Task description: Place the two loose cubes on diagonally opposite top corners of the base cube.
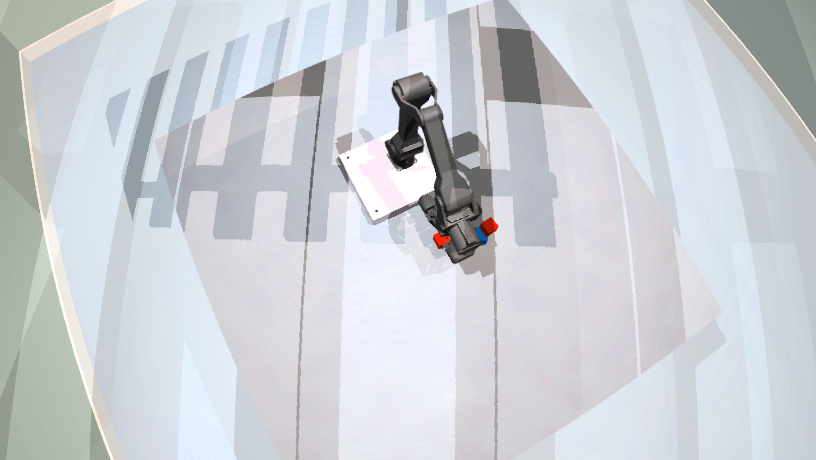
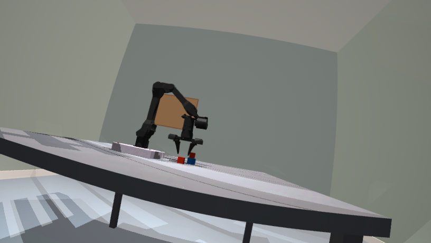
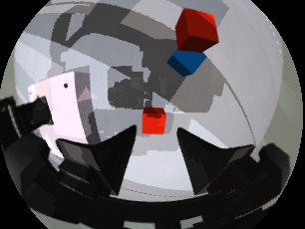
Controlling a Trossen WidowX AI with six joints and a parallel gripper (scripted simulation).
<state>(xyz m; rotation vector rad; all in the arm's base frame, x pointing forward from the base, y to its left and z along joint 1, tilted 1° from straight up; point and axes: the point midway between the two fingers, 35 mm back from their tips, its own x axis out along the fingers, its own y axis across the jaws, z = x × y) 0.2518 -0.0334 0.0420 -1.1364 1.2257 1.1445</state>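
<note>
Now: the red cube 4 cm ahead of my gripper tip and 12 cm to the left of it. Round my gripper tip: blue cube (4 cm ahead, 9 cm to the left, 3 cm below).
</note>
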